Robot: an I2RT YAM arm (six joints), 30 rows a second.
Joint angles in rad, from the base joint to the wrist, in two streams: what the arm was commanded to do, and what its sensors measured. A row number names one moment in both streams.
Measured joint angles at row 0: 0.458, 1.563, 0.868, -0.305, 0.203, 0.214
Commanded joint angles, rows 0 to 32: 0.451, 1.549, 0.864, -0.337, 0.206, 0.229; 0.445, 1.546, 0.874, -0.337, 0.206, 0.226; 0.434, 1.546, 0.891, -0.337, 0.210, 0.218; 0.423, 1.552, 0.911, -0.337, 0.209, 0.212; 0.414, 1.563, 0.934, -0.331, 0.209, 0.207; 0.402, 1.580, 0.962, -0.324, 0.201, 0.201; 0.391, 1.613, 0.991, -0.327, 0.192, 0.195; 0.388, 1.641, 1.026, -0.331, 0.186, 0.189; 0.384, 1.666, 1.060, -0.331, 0.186, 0.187; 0.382, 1.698, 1.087, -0.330, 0.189, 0.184; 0.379, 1.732, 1.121, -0.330, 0.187, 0.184; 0.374, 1.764, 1.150, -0.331, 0.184, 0.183; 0.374, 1.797, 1.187, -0.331, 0.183, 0.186; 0.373, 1.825, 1.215, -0.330, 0.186, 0.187; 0.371, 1.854, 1.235, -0.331, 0.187, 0.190; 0.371, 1.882, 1.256, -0.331, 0.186, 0.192; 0.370, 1.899, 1.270, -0.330, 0.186, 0.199; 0.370, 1.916, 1.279, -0.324, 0.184, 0.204; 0.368, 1.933, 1.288, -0.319, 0.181, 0.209; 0.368, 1.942, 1.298, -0.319, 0.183, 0.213; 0.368, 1.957, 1.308, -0.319, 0.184, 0.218; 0.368, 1.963, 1.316, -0.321, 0.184, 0.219; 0.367, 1.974, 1.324, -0.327, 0.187, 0.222; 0.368, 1.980, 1.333, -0.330, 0.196, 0.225; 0.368, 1.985, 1.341, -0.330, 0.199, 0.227; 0.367, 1.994, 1.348, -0.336, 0.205, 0.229; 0.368, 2.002, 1.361, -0.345, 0.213, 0.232; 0.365, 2.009, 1.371, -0.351, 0.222, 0.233; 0.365, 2.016, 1.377, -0.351, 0.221, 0.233; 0.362, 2.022, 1.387, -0.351, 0.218, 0.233; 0.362, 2.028, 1.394, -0.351, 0.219, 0.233; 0.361, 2.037, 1.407, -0.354, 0.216, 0.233; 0.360, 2.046, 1.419, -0.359, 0.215, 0.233
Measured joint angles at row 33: 0.368, 1.983, 1.371, -0.329, 0.183, 0.225
